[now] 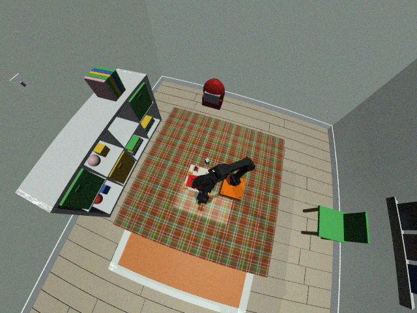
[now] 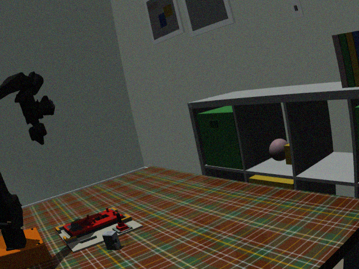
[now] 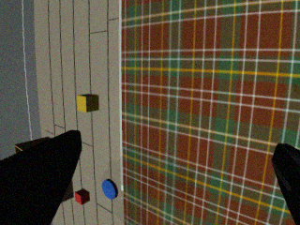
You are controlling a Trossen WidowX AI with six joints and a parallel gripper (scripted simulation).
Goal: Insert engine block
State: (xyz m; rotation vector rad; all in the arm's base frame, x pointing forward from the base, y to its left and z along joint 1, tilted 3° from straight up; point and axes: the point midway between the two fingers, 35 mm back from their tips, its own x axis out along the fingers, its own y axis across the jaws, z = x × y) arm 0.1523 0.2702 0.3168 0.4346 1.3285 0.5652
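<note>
Now: the grey engine block 370 mm to the right of my gripper tip, 310 mm below it and 130 mm ahead of it. Also, from my gripper tip: grey base plate 330 mm below, 170 mm to the right, 110 mm ahead.
</note>
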